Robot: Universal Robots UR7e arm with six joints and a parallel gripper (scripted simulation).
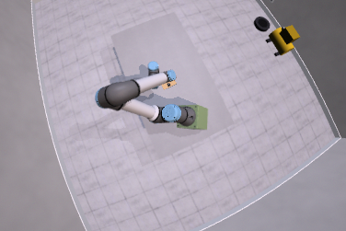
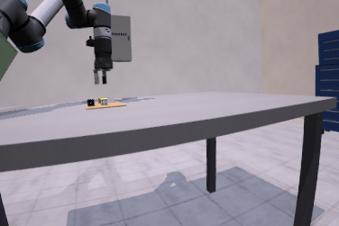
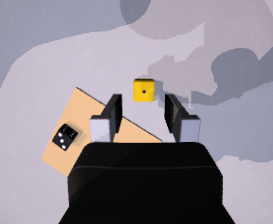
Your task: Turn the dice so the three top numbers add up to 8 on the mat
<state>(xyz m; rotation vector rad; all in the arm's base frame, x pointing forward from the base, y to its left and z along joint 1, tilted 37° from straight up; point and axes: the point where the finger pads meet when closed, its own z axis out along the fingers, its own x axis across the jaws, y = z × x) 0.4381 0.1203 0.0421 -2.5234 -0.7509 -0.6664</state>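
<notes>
The yellow die is 9 cm below my hand. The rest, counted from my hand: mat: 12 cm to the right, 10 cm below; white die: 12 cm to the right, 9 cm below.
</notes>
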